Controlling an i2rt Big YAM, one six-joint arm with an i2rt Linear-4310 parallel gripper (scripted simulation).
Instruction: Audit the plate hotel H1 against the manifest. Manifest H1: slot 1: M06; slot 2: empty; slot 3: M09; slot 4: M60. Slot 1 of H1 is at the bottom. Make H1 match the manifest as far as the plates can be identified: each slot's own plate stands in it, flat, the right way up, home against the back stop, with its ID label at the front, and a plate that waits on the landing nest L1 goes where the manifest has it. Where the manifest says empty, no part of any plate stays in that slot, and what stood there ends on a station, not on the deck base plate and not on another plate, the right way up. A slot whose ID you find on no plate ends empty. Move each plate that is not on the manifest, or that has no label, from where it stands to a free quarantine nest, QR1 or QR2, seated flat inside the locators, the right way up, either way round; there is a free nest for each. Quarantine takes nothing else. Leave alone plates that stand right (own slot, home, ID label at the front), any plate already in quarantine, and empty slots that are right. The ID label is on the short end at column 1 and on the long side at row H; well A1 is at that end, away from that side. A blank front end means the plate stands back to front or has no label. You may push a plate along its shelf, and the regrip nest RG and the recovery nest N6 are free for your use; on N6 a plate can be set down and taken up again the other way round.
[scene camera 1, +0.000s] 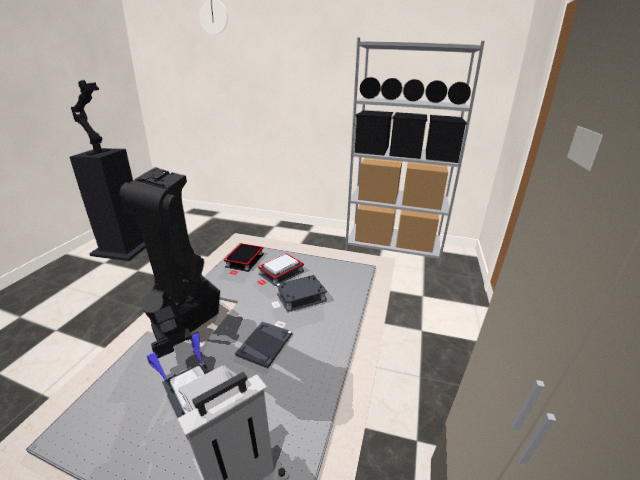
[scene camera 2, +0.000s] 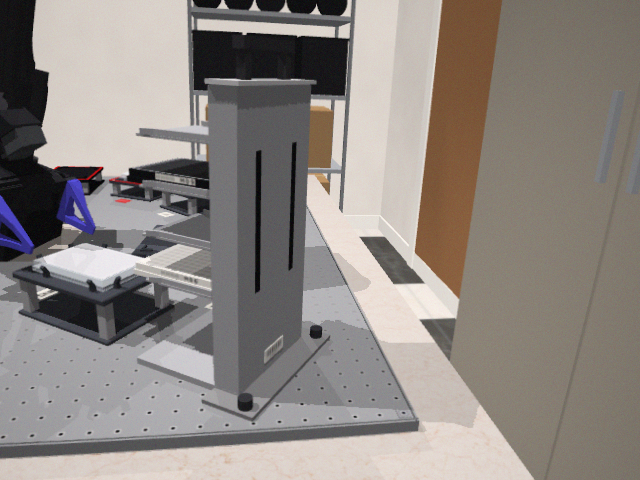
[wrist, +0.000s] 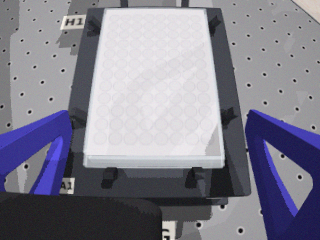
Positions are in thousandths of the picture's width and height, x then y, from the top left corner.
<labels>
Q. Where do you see a black plate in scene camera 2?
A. At 304, 361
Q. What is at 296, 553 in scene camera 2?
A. A white plate.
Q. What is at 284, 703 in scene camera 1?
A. My gripper.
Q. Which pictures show my gripper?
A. Scene camera 1, scene camera 2 and the wrist view: all of them.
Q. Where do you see my gripper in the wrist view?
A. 495, 498
</labels>
